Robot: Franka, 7 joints.
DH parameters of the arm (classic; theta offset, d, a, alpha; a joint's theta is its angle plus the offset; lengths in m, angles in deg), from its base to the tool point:
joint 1: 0 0.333 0 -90
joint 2: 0 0 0 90
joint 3: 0 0.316 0.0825 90
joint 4: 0 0 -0.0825 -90
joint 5: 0 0.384 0 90
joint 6: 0 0 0.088 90
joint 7: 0 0.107 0 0
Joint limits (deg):
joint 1: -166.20..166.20
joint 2: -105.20..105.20
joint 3: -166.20..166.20
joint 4: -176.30..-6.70
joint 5: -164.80..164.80
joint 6: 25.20..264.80
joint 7: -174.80..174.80
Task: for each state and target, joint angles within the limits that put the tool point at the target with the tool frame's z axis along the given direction. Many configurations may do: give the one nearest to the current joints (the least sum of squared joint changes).
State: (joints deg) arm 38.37 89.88 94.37 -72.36 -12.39 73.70 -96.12
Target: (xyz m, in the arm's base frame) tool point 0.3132 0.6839 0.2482 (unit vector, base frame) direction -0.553 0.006 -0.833
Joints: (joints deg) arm 29.62 80.07 74.73 -55.68 -39.73 92.07 -96.12
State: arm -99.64 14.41 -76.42 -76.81 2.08 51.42 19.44
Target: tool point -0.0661 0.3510 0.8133 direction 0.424 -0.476 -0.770
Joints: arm -150.09 6.49 -106.96 -58.71 -31.52 25.20 19.44
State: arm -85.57 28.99 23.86 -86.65 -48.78 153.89 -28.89
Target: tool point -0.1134 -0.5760 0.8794 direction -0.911 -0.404 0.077
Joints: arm -98.66 8.33 2.71 -61.97 -84.09 119.72 -28.89
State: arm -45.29 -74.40 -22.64 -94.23 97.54 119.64 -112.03
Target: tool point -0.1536 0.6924 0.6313 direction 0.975 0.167 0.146
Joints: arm -72.78 -102.04 -7.36 -56.23 82.83 84.49 -112.03
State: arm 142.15 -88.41 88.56 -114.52 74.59 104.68 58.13
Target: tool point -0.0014 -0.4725 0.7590 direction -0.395 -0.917 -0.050
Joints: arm 159.45 -83.65 45.36 -111.17 104.94 130.69 58.13
